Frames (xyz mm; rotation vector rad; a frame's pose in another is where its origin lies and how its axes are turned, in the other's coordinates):
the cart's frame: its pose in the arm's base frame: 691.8 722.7 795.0 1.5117 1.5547 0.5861
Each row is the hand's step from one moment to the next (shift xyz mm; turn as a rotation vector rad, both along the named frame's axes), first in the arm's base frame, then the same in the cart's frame.
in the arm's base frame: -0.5 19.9 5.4 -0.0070 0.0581 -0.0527
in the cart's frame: 17.7 7.2 -7.8 0.0685 -0.0381 0.0079
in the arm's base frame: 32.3 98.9 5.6 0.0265 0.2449 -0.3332
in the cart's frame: 97.2 37.6 0.9 0.3231 -0.2206 0.1366
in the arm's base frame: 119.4 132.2 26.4 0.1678 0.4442 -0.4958
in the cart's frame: 133.5 108.0 54.4 0.5716 -0.2450 0.2908
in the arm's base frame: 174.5 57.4 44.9 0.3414 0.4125 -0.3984
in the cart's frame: 63.0 142.1 107.6 0.5356 -0.0740 0.3913
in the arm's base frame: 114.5 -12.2 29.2 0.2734 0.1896 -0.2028
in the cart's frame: -6.5 85.4 82.3 0.2641 0.0143 0.2861
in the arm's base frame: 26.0 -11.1 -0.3 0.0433 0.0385 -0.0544
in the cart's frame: -7.7 12.4 24.2 0.0556 -0.0147 0.0548
